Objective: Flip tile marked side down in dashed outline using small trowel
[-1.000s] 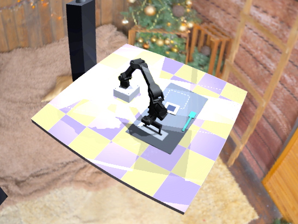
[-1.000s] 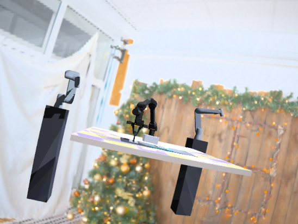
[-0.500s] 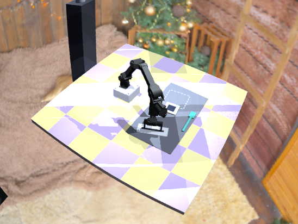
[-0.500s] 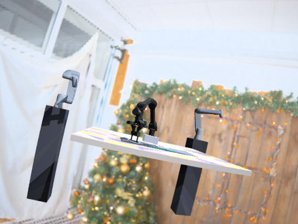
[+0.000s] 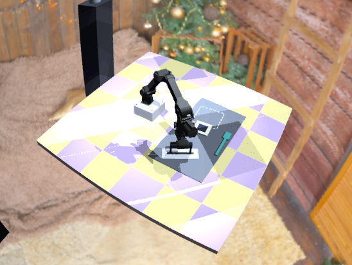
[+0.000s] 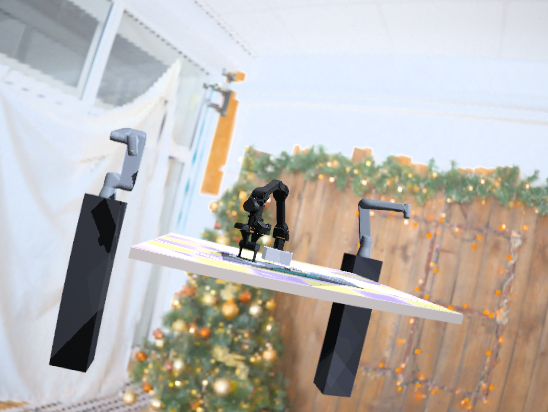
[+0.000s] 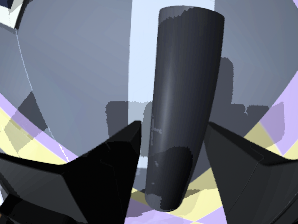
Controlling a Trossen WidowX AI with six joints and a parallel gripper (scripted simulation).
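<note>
Right now my gripper tip is 30 mm above the plastering float, 20 mm short of it and 10 mm to the right of it. Also, from my gripper tip: grey mat (200 mm to the left, 80 mm below, 50 mm ahead); then white tile (250 mm to the left, 60 mm below, 30 mm ahead); then teal trowel (220 mm to the left, 190 mm ahead, 60 mm below).
</note>
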